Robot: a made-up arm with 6 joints. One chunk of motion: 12 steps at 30 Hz.
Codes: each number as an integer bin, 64 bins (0 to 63) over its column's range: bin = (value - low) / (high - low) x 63, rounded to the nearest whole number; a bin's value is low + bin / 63 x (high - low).
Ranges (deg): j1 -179.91..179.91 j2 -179.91..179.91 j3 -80..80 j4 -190.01..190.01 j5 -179.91..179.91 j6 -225.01..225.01
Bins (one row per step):
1: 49 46 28 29 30 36
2: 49 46 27 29 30 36
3: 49 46 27 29 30 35
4: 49 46 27 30 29 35
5: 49 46 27 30 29 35
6: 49 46 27 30 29 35
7: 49 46 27 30 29 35
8: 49 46 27 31 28 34
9: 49 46 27 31 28 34
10: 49 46 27 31 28 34
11: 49 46 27 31 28 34
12: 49 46 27 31 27 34
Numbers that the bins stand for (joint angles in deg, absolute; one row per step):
1: 99.95 82.82 -8.89 -15.08 -8.57 32.14
2: 99.95 82.82 -11.43 -15.08 -8.57 32.14
3: 99.95 82.82 -11.43 -15.08 -8.57 25.00
4: 99.95 82.82 -11.43 -9.05 -14.28 25.00
5: 99.95 82.82 -11.43 -9.05 -14.28 25.00
6: 99.95 82.82 -11.43 -9.05 -14.28 25.00
7: 99.95 82.82 -11.43 -9.05 -14.28 25.00
8: 99.95 82.82 -11.43 -3.02 -19.99 17.86
9: 99.95 82.82 -11.43 -3.02 -19.99 17.86
10: 99.95 82.82 -11.43 -3.02 -19.99 17.86
11: 99.95 82.82 -11.43 -3.02 -19.99 17.86
12: 99.95 82.82 -11.43 -3.02 -25.70 17.86

